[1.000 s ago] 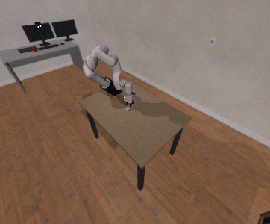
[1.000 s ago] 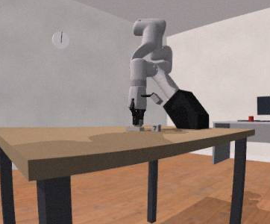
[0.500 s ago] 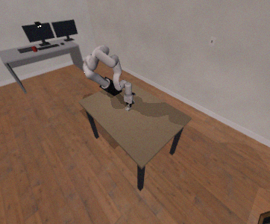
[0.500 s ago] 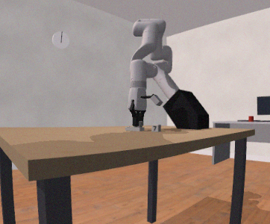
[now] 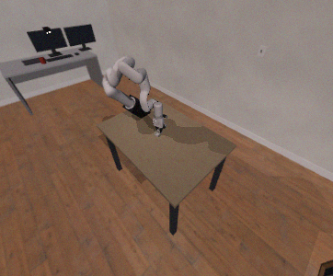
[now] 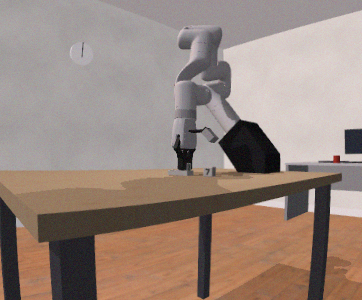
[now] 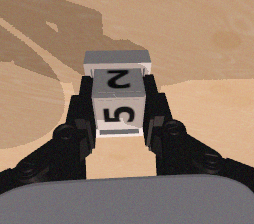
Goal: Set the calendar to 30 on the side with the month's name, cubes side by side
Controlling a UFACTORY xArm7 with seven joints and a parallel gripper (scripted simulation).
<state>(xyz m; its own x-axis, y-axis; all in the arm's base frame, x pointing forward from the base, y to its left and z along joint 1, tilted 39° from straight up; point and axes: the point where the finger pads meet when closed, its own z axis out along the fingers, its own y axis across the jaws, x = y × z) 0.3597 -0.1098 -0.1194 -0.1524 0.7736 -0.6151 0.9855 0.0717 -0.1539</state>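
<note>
Now: the low tray 30 mm below my hand and 20 mm to the right of it.
</note>
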